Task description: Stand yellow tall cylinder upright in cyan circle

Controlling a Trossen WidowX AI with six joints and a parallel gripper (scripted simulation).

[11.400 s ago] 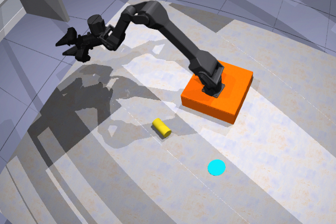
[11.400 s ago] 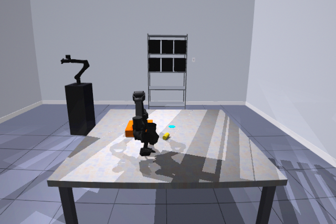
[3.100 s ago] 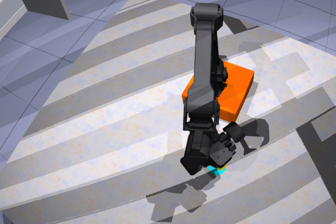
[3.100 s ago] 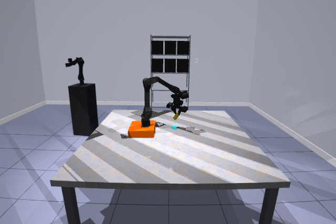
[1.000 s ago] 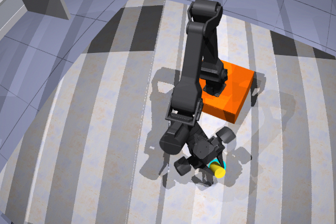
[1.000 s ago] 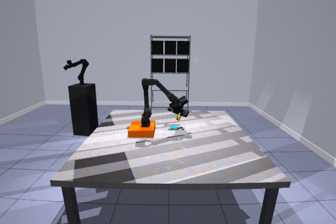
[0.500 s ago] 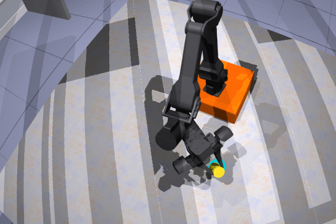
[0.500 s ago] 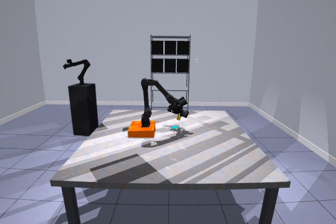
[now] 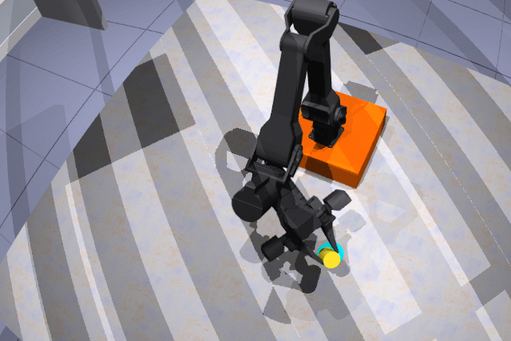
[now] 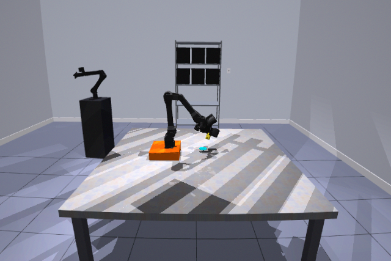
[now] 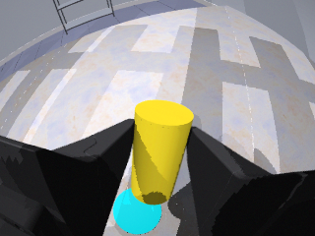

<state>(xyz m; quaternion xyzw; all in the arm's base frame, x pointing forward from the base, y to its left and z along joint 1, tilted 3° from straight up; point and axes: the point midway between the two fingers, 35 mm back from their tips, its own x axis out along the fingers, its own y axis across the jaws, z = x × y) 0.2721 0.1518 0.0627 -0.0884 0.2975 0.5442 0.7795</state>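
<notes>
The cyan circle is 120 mm below my gripper tip, 50 mm behind it and 30 mm to the right of it. Also, from my gripper tip: yellow tall cylinder: 20 mm below, 10 mm to the right, 10 mm behind.
</notes>
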